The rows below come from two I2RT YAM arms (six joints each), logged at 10 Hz.
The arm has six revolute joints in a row. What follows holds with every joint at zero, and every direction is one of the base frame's.
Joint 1 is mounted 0.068 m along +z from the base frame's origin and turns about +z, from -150 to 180 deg.
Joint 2 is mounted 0.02 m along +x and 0.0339 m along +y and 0.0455 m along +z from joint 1 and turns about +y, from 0 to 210 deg.
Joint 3 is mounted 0.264 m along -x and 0.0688 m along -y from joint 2 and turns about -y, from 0 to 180 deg.
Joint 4 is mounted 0.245 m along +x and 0.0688 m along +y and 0.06 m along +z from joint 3 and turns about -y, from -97 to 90 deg.
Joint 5 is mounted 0.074 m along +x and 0.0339 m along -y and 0.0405 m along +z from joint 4 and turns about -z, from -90 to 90 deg.
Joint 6 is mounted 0.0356 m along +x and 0.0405 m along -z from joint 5 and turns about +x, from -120 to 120 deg.
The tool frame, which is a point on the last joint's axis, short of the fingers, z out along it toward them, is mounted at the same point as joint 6; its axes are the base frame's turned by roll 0, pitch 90 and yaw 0 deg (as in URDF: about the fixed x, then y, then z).
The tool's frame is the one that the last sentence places.
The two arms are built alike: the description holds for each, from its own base.
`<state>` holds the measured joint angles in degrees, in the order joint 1, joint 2, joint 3, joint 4, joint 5, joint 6, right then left.
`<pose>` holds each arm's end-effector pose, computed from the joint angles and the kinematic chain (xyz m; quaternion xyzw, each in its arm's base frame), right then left.
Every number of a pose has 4 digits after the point. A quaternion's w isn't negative.
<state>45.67 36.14 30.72 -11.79 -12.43 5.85 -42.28 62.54 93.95 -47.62 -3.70 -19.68</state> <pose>0.1065 0.1200 0.2736 -0.3329 0.7305 0.3348 0.4934 0.1357 -0.1202 0.4961 0.1376 0.7876 -0.2867 0.5277</pose>
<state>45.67 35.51 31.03 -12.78 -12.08 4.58 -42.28 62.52 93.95 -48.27 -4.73 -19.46</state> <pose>0.1050 0.1182 0.2752 -0.3394 0.7279 0.3271 0.4979 0.1357 -0.1194 0.4950 0.1346 0.7913 -0.2771 0.5281</pose>
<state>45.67 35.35 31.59 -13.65 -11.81 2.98 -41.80 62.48 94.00 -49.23 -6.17 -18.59</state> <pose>0.1045 0.1174 0.2775 -0.3485 0.7245 0.3181 0.5024 0.1365 -0.1169 0.4936 0.1311 0.7963 -0.2587 0.5309</pose>
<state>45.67 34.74 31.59 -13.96 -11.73 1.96 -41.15 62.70 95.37 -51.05 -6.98 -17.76</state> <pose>0.1032 0.1160 0.2784 -0.3542 0.7201 0.3138 0.5074 0.1358 -0.1129 0.4964 0.1292 0.7999 -0.2442 0.5328</pose>
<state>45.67 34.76 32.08 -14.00 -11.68 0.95 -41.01 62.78 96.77 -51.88 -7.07 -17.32</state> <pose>0.1031 0.1159 0.2812 -0.3598 0.7149 0.3100 0.5132 0.1333 -0.1101 0.5014 0.1301 0.7972 -0.2427 0.5373</pose>
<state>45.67 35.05 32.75 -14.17 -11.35 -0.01 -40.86 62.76 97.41 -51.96 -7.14 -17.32</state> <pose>0.1037 0.1161 0.2844 -0.3640 0.7117 0.3041 0.5182 0.1322 -0.1085 0.5043 0.1279 0.7945 -0.2437 0.5413</pose>
